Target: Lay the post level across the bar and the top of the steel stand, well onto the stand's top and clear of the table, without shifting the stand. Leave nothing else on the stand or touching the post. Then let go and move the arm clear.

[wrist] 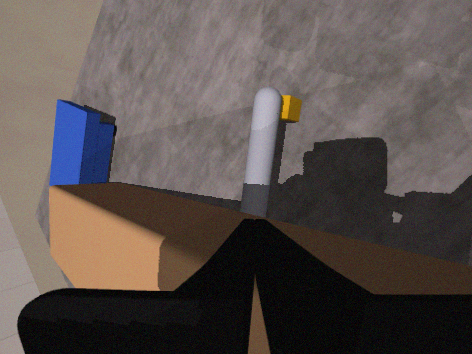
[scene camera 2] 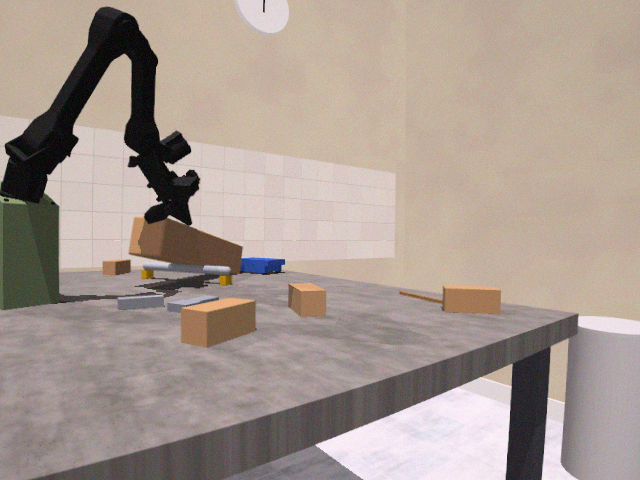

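The post, a thick wooden beam (scene camera 2: 193, 245) (wrist: 112, 220), lies tilted across the grey bar (scene camera 2: 188, 268) (wrist: 262, 145). Its left end is raised and its right end slopes down behind the bar in the scene view. Whether that low end touches the table is hidden. The bar lies low on yellow blocks (scene camera 2: 225, 279) (wrist: 291, 108). My gripper (scene camera 2: 188, 222) (wrist: 253, 229) is shut and empty, its tips at or just above the post's upper side; contact is not clear. I cannot make out the steel stand for certain.
Two low grey blocks (scene camera 2: 140, 302) (scene camera 2: 192, 303) lie in front of the bar. Wooden blocks (scene camera 2: 230, 322) (scene camera 2: 310, 300) (scene camera 2: 471, 299) (scene camera 2: 116, 267) stand on the table (scene camera 2: 330, 372). A thin stick (scene camera 2: 419, 296) lies at the right. A blue object (scene camera 2: 262, 265) (wrist: 75, 145) is beyond the post.
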